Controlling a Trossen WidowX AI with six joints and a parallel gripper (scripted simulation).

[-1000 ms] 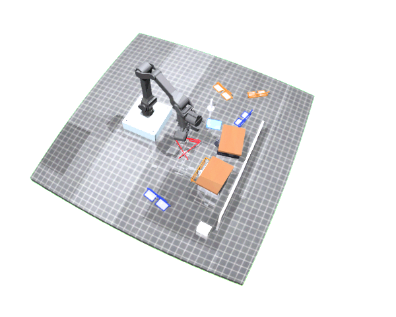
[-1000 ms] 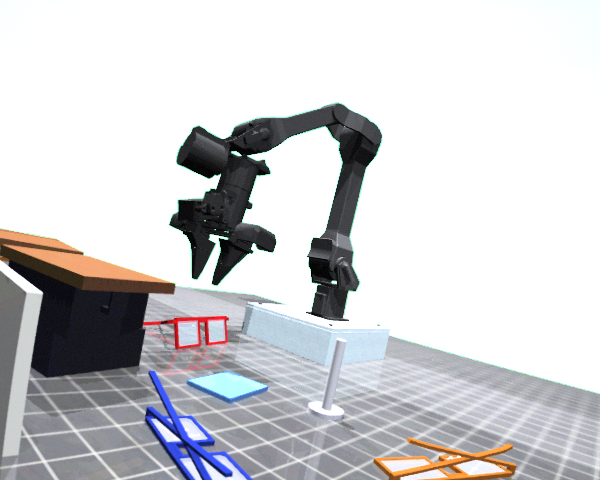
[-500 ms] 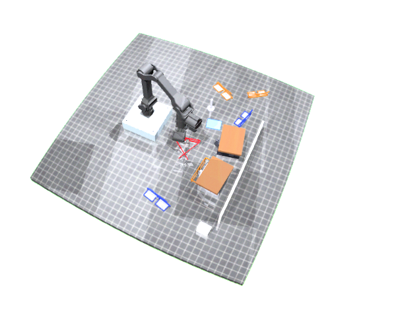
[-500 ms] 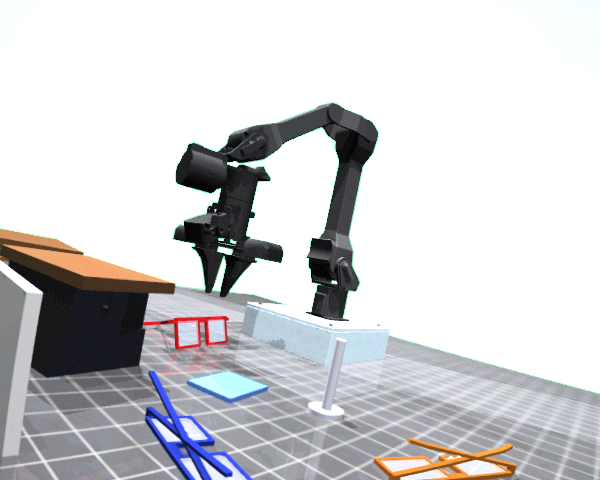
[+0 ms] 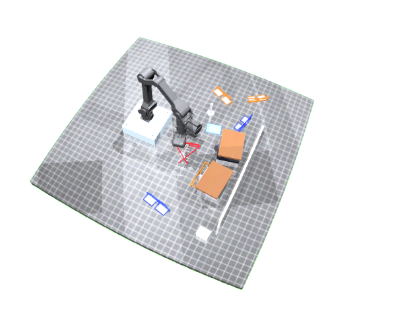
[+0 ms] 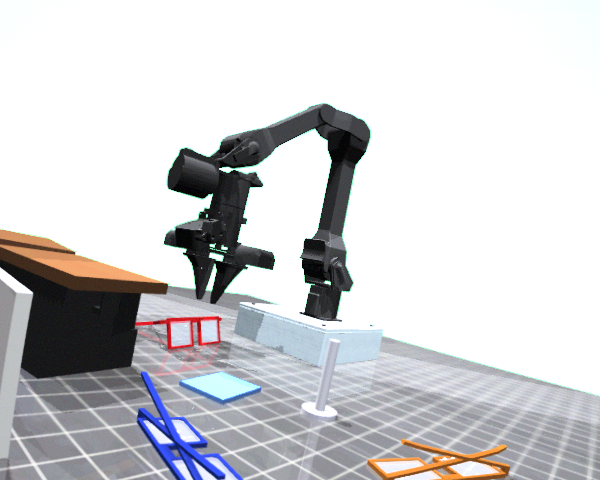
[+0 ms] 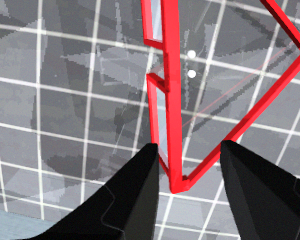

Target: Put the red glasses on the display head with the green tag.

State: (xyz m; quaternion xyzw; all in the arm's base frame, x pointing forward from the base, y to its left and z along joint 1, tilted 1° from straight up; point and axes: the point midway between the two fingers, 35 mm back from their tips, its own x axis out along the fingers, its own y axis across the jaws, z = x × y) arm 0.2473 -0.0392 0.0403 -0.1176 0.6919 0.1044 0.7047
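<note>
Now: gripper tip 28 cm to the right of the white post, 4 cm above it and 3 cm short of it. From my gripper tip the other things lie so: long white wall (36 cm ahead, 2 cm to the right, 1 cm below); light blue plate (19 cm to the left, 9 cm ahead, 6 cm below); white cube (39 cm to the right, 34 cm ahead, 4 cm below).
</note>
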